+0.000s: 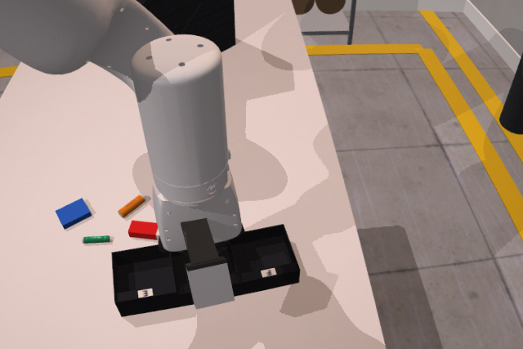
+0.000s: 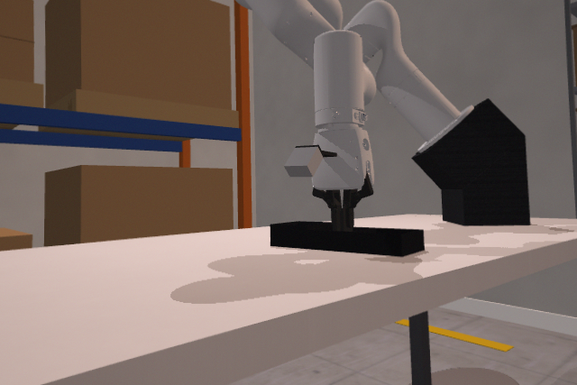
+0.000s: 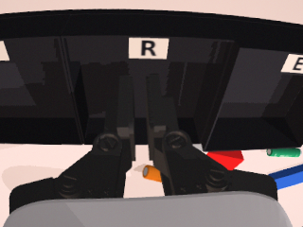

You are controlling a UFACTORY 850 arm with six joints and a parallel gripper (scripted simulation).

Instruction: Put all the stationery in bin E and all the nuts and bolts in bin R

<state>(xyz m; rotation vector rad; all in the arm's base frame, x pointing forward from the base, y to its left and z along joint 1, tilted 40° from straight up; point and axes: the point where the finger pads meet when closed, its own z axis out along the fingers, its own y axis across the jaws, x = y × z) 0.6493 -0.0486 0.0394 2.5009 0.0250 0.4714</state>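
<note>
Now: hand 30 mm above the black three-compartment tray. Also, from my hand: eraser (100 mm behind, 50 mm to the right, 40 mm below); black bolt (80 mm behind, 30 mm to the left, 40 mm below); orange marker (140 mm behind, 10 mm to the right, 40 mm below).
</note>
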